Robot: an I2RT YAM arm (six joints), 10 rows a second.
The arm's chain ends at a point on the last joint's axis. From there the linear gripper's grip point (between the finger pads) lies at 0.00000 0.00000 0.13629 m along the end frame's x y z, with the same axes.
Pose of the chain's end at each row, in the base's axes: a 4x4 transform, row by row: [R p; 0 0 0 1], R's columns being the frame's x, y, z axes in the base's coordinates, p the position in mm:
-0.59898 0.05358 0.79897 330.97; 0.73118 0.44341 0.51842 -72.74; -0.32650 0.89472 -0.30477 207.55; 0 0 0 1
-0.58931 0.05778 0.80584 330.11; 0.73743 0.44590 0.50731 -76.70; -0.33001 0.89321 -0.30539 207.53; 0 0 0 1
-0.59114 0.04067 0.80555 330.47; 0.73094 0.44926 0.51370 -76.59; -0.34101 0.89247 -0.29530 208.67; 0 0 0 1
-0.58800 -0.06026 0.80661 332.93; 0.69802 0.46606 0.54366 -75.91; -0.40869 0.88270 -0.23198 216.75; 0 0 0 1
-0.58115 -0.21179 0.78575 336.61; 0.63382 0.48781 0.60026 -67.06; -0.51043 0.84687 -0.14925 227.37; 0 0 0 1
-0.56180 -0.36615 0.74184 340.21; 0.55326 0.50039 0.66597 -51.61; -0.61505 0.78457 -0.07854 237.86; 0 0 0 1
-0.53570 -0.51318 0.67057 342.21; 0.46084 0.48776 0.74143 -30.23; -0.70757 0.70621 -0.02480 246.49; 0 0 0 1
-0.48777 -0.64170 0.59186 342.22; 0.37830 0.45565 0.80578 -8.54; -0.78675 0.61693 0.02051 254.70; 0 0 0 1
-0.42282 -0.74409 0.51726 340.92; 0.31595 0.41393 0.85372 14.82; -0.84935 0.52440 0.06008 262.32; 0 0 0 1
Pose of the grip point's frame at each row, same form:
-0.59898 0.05358 0.79897 439.86; 0.73118 0.44341 0.51842 -2.08; -0.32650 0.89472 -0.30477 166.01; 0 0 0 1
-0.58931 0.05778 0.80584 439.94; 0.73743 0.44590 0.50731 -7.56; -0.33001 0.89321 -0.30539 165.91; 0 0 0 1
-0.59114 0.04067 0.80555 440.26; 0.73094 0.44926 0.51370 -6.58; -0.34101 0.89247 -0.29530 168.42; 0 0 0 1
-0.58800 -0.06026 0.80661 442.86; 0.69802 0.46606 0.54366 -1.81; -0.40869 0.88270 -0.23198 185.13; 0 0 0 1
-0.58115 -0.21179 0.78575 443.70; 0.63382 0.48781 0.60026 14.75; -0.51043 0.84687 -0.14925 207.03; 0 0 0 1
-0.56180 -0.36615 0.74184 441.32; 0.55326 0.50039 0.66597 39.16; -0.61505 0.78457 -0.07854 227.16; 0 0 0 1
-0.53570 -0.51318 0.67057 433.60; 0.46084 0.48776 0.74143 70.82; -0.70757 0.70621 -0.02480 243.11; 0 0 0 1
-0.48777 -0.64170 0.59186 422.88; 0.37830 0.45565 0.80578 101.28; -0.78675 0.61693 0.02051 257.50; 0 0 0 1
-0.42282 -0.74409 0.51726 411.42; 0.31595 0.41393 0.85372 131.17; -0.84935 0.52440 0.06008 270.51; 0 0 0 1

